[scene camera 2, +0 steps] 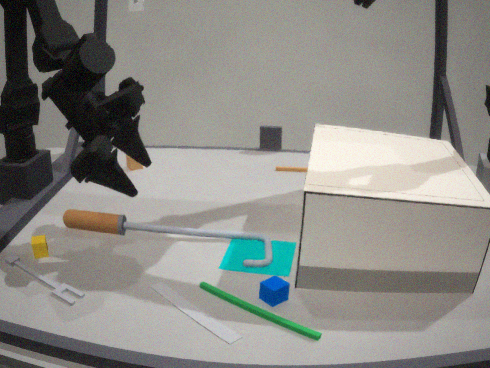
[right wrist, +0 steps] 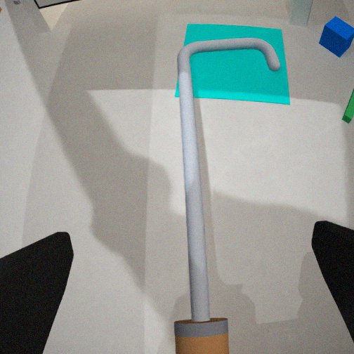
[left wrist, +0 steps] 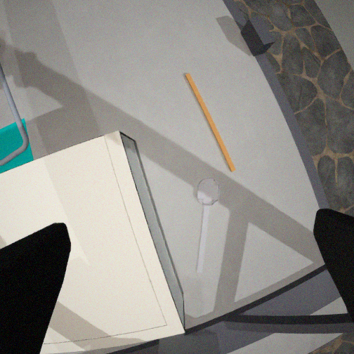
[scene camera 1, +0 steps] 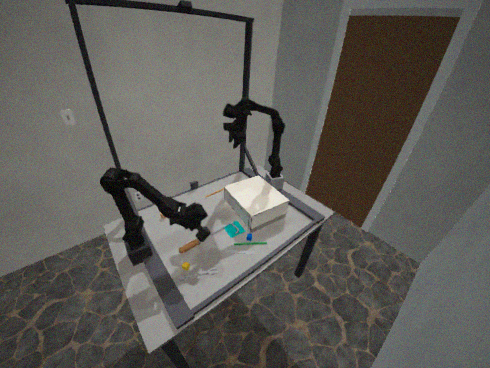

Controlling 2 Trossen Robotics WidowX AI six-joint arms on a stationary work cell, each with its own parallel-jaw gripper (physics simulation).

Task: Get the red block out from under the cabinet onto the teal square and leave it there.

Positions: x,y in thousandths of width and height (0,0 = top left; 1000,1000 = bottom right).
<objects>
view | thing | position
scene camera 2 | my right gripper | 291,488
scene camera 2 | green stick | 593,885
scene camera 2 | hook tool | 223,607
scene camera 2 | grey strip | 450,898
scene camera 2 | teal square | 489,681
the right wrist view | my right gripper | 549,682
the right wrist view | teal square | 688,210
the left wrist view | my left gripper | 549,651
</objects>
